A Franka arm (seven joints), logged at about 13 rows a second.
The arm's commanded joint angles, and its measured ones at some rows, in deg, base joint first. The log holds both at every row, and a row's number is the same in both.
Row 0, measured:
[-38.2, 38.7, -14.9, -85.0, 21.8, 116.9, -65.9]
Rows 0 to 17, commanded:
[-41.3, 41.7, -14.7, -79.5, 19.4, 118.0, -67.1]
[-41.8, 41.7, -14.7, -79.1, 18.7, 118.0, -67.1]
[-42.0, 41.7, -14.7, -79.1, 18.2, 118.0, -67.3]
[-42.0, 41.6, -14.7, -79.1, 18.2, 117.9, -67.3]
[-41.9, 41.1, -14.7, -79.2, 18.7, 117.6, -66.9]
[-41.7, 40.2, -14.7, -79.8, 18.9, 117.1, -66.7]
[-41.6, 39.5, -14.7, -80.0, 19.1, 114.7, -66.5]
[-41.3, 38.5, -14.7, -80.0, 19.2, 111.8, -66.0]
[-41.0, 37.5, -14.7, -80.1, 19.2, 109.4, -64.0]
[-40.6, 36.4, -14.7, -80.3, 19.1, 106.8, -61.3]
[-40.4, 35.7, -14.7, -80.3, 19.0, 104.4, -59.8]
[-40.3, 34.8, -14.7, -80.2, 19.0, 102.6, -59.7]
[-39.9, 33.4, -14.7, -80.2, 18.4, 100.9, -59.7]
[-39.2, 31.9, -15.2, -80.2, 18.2, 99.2, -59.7]
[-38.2, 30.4, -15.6, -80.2, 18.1, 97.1, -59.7]
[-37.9, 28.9, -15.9, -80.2, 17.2, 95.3, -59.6]
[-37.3, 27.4, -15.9, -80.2, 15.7, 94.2, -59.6]
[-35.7, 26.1, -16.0, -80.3, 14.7, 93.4, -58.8]
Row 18, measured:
[-38.3, 29.6, -15.2, -79.3, 17.4, 95.5, -61.1]
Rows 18 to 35, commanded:
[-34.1, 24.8, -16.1, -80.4, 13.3, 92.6, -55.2]
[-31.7, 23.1, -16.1, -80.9, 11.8, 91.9, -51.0]
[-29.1, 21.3, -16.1, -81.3, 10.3, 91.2, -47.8]
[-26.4, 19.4, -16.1, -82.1, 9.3, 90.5, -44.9]
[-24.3, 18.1, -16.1, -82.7, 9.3, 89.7, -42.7]
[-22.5, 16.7, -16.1, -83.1, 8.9, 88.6, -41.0]
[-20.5, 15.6, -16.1, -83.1, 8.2, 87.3, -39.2]
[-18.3, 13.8, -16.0, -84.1, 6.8, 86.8, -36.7]
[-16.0, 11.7, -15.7, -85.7, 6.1, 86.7, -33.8]
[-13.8, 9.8, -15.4, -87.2, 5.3, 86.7, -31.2]
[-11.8, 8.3, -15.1, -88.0, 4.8, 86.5, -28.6]
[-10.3, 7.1, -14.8, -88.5, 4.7, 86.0, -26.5]
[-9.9, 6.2, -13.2, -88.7, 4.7, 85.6, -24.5]
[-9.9, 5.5, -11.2, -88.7, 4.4, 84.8, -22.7]
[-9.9, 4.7, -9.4, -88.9, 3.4, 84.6, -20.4]
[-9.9, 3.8, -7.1, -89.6, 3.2, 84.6, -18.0]
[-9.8, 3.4, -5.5, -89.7, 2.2, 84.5, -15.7]
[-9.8, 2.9, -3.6, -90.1, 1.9, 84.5, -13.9]
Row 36, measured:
[-10.1, 5.6, -6.3, -87.4, 3.9, 84.4, -18.1]
